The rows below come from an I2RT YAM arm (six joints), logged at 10 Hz.
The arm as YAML. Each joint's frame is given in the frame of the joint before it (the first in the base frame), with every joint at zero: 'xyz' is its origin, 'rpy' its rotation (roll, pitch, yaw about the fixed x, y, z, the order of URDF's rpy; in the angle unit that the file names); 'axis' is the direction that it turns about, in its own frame. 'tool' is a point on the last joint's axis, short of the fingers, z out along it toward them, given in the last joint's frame.
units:
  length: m
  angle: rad
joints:
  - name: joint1
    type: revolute
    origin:
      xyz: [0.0, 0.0, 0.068]
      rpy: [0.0, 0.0, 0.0]
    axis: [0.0, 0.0, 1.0]
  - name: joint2
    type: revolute
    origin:
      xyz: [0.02, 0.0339, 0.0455]
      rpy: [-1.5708, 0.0, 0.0]
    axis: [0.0, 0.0, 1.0]
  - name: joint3
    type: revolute
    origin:
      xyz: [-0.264, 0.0, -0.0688]
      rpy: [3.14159, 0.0, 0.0]
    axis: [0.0, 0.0, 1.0]
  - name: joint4
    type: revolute
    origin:
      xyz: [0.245, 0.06, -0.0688]
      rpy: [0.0, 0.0, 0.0]
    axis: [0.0, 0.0, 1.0]
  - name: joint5
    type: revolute
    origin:
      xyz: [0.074, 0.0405, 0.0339]
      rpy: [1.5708, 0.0, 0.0]
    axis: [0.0, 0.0, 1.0]
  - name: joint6
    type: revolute
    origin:
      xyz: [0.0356, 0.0, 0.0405]
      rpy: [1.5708, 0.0, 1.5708]
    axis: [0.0, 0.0, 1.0]
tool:
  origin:
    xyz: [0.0, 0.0, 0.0]
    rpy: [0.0, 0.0, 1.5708]
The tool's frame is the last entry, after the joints.
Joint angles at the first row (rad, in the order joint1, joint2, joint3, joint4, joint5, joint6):
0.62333, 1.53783, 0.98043, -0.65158, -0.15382, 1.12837
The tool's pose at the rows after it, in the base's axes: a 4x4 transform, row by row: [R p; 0 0 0 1], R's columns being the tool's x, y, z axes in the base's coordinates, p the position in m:
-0.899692, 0.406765, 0.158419, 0.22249; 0.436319, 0.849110, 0.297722, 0.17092; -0.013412, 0.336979, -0.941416, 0.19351; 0, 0, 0, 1
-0.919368, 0.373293, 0.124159, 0.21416; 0.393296, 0.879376, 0.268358, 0.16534; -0.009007, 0.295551, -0.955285, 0.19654; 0, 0, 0, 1
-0.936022, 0.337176, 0.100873, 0.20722; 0.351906, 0.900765, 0.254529, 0.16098; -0.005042, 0.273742, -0.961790, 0.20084; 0, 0, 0, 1
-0.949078, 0.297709, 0.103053, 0.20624; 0.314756, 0.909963, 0.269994, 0.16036; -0.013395, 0.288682, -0.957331, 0.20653; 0, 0, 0, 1
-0.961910, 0.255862, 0.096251, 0.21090; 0.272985, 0.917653, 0.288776, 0.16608; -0.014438, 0.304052, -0.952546, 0.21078; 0, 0, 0, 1
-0.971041, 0.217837, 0.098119, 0.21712; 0.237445, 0.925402, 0.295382, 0.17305; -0.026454, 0.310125, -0.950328, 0.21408; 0, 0, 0, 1
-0.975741, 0.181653, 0.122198, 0.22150; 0.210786, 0.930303, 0.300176, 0.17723; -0.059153, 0.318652, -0.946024, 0.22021; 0, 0, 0, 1
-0.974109, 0.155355, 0.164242, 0.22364; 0.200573, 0.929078, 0.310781, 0.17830; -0.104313, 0.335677, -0.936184, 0.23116; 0, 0, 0, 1
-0.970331, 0.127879, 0.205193, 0.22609; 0.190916, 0.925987, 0.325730, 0.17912; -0.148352, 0.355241, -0.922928, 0.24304; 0, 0, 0, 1
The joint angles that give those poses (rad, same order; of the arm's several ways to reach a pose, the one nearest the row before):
0.63662, 1.52389, 0.96193, -0.69613, -0.14574, 1.10885
0.63885, 1.49868, 0.95721, -0.76389, -0.14188, 1.06068
0.64097, 1.47243, 0.95425, -0.81489, -0.14420, 1.01712
0.63976, 1.45737, 0.96279, -0.82679, -0.15571, 0.97756
0.64410, 1.47853, 0.99771, -0.83295, -0.17401, 0.94091
0.65039, 1.50844, 1.03772, -0.83602, -0.17659, 0.90951
0.65426, 1.51744, 1.06853, -0.83448, -0.16457, 0.88117
0.65483, 1.50269, 1.09376, -0.83294, -0.14700, 0.86415
0.65347, 1.48880, 1.12222, -0.83142, -0.13429, 0.84538

